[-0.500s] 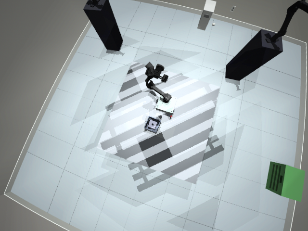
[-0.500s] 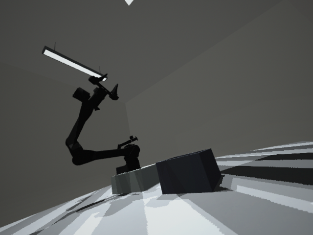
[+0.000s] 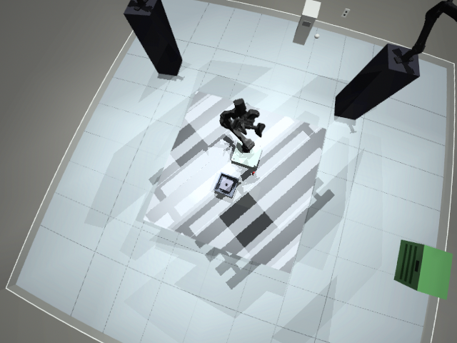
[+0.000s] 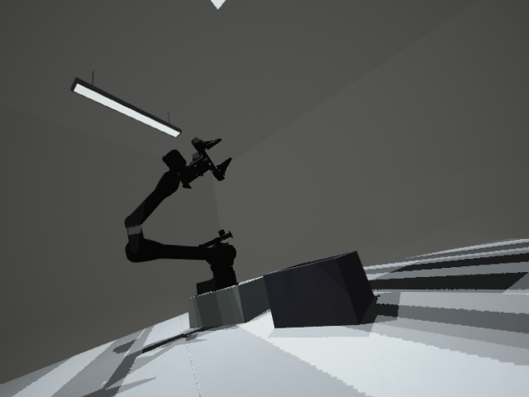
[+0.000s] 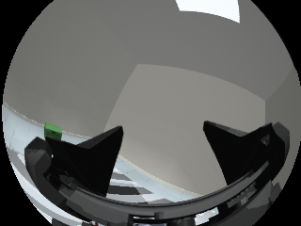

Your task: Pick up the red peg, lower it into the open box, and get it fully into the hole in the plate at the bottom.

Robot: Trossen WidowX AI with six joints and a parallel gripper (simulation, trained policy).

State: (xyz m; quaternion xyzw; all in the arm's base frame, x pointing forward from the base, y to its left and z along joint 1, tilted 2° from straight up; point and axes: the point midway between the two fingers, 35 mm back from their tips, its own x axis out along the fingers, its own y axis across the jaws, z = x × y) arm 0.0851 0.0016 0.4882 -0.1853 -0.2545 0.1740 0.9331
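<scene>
The red peg is 550 mm below my gripper tip, 90 mm ahead of it and 80 mm to the left of it. Also, from my gripper tip: light grey plate (540 mm below, 230 mm ahead, 120 mm to the right); then dark box (560 mm below, 230 mm ahead, 120 mm to the right).
</scene>
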